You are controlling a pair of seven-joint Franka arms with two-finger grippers.
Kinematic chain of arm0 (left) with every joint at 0, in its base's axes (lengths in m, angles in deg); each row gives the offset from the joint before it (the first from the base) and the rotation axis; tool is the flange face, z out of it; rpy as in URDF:
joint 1: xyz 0 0 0.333 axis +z
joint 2: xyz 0 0 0 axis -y
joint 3: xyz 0 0 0.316 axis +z
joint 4: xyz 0.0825 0 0 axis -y
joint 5: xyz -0.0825 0 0.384 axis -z
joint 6: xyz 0 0 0 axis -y
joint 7: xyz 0.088 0 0 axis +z
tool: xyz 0 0 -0.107 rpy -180 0 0
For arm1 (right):
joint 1: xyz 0 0 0.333 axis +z
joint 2: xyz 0 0 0 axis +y
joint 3: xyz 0 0 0.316 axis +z
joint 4: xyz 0.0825 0 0 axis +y
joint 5: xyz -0.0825 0 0.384 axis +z
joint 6: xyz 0 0 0 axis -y
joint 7: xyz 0.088 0 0 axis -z
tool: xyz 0 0 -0.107 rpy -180 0 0
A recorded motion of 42 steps. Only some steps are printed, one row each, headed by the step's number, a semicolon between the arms.
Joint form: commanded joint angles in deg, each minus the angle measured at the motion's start. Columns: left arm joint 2, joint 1, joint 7, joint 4, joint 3, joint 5, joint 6; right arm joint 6, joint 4, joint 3, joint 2, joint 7, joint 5, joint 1.
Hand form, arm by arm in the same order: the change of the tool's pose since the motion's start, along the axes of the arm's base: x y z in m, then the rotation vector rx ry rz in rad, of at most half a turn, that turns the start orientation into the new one. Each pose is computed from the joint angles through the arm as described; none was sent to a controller.
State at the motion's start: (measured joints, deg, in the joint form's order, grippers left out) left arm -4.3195 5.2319 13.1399 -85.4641 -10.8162 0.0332 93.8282; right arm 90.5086 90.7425 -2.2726 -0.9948 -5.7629 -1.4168 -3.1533
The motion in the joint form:
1: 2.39 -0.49 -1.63 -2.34 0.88 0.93 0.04; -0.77 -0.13 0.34 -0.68 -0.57 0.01 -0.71
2: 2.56 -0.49 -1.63 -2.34 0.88 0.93 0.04; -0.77 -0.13 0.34 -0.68 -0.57 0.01 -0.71
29: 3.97 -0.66 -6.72 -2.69 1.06 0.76 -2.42; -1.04 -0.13 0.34 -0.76 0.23 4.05 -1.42
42: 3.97 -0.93 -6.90 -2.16 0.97 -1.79 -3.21; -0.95 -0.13 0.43 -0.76 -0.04 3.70 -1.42
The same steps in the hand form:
1: -0.0126 0.0008 0.0042 -0.0059 -0.0007 -0.0221; -0.0053 -0.0031 0.0064 0.0003 -0.0005 0.0032
2: -0.0135 0.0008 0.0059 -0.0057 -0.0037 -0.0221; -0.0053 -0.0031 0.0064 0.0003 -0.0005 0.0032
29: -0.0253 0.0008 0.0126 0.0088 0.0186 -0.1113; -0.0061 -0.0022 0.0068 0.0710 -0.0047 -0.0218
42: -0.0265 0.0022 0.0157 0.0537 0.0215 -0.1188; -0.0059 -0.0020 0.0069 0.0646 -0.0056 -0.0157

